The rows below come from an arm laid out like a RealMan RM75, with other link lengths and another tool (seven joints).
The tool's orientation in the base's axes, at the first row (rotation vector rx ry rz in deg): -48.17 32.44 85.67
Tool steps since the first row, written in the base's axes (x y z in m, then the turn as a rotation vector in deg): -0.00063 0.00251 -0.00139 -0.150 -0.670 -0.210; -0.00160 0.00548 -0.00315 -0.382 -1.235 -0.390; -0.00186 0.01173 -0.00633 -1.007 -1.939 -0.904; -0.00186 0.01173 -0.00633 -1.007 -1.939 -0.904; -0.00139 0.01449 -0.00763 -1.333 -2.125 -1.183; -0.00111 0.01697 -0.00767 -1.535 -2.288 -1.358; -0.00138 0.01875 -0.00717 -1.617 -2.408 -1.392; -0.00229 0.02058 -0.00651 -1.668 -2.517 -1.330; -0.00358 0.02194 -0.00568 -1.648 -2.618 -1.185; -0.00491 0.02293 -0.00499 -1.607 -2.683 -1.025; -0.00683 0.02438 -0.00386 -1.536 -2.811 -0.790; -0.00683 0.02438 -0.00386 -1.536 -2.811 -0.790
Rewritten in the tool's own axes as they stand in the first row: 0.00263 0.00052 0.00120 -0.260 0.251 -0.621; 0.00583 0.00138 0.00258 -0.481 0.567 -1.128; 0.01220 0.00135 0.00551 -0.541 1.329 -1.879; 0.01220 0.00135 0.00551 -0.541 1.329 -1.879; 0.01496 0.00075 0.00676 -0.450 1.708 -2.138; 0.01655 0.00020 0.00861 -0.423 1.949 -2.337; 0.01726 0.00020 0.01034 -0.474 2.047 -2.436; 0.01786 0.00081 0.01231 -0.592 2.101 -2.474; 0.01802 0.00182 0.01409 -0.767 2.074 -2.467; 0.01806 0.00292 0.01550 -0.932 2.020 -2.426; 0.01802 0.00450 0.01764 -1.192 1.933 -2.393; 0.01802 0.00450 0.01764 -1.192 1.933 -2.393
